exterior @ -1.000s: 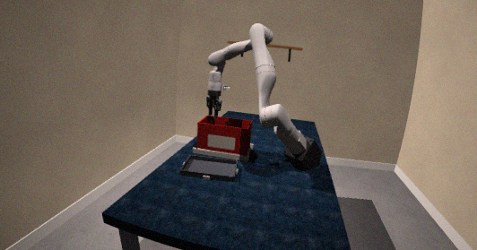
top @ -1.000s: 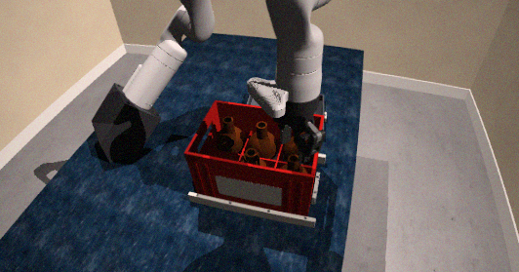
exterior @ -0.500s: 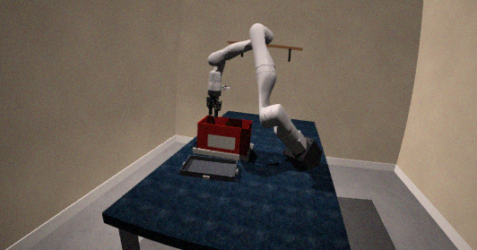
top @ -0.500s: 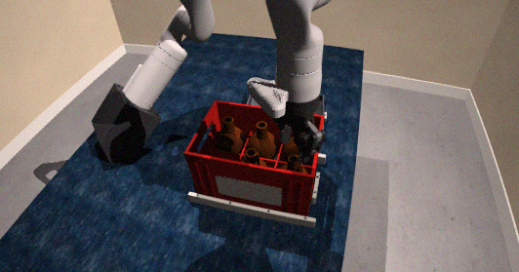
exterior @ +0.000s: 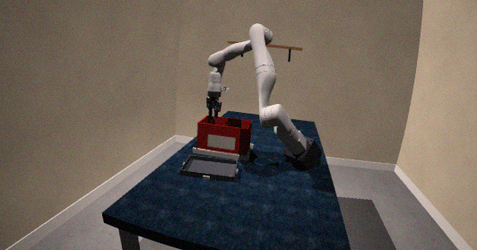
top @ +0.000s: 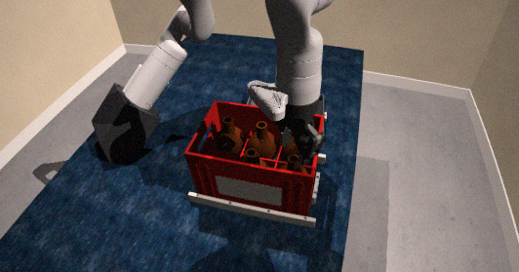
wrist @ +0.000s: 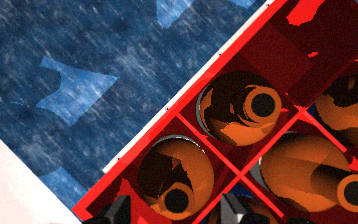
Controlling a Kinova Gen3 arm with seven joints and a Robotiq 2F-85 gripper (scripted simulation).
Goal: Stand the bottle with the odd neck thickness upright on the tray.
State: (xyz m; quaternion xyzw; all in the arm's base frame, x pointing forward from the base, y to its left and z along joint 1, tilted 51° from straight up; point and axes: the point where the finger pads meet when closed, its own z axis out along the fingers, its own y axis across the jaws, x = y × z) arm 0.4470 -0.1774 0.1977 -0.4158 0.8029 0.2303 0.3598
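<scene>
The crate is 100 mm behind my hand, 10 mm to the left of it and 110 mm below it. Round my hand: grey tray: 180 mm behind, 270 mm to the left, 180 mm below.
</scene>
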